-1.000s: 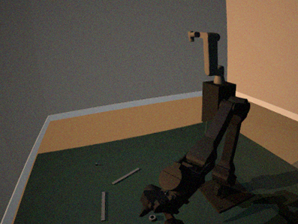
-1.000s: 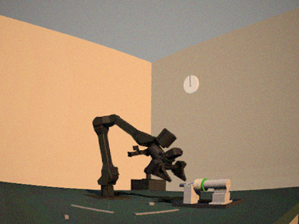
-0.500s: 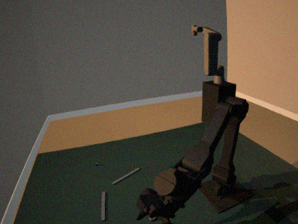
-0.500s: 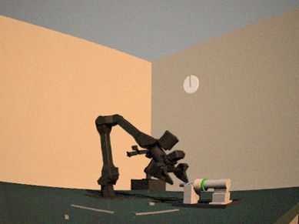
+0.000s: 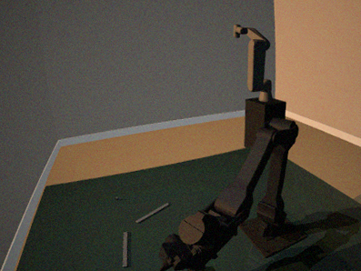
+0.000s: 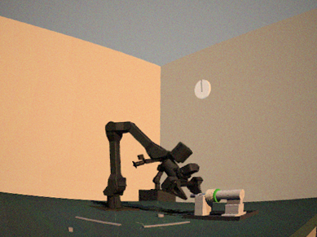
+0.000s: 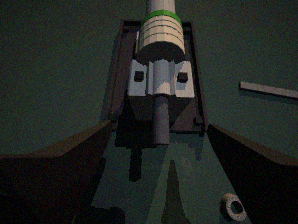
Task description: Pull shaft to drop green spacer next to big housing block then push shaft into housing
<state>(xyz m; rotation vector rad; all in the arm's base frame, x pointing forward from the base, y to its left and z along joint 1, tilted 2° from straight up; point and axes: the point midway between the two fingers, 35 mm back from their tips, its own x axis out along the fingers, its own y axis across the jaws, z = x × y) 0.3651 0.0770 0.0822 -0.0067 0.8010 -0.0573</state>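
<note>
My gripper tip is 8 cm short of the shaft and 1 cm below it. Also, from my gripper tip: tan spacer (9 cm ahead, 1 cm above); then green spacer (10 cm ahead, 1 cm above).
</note>
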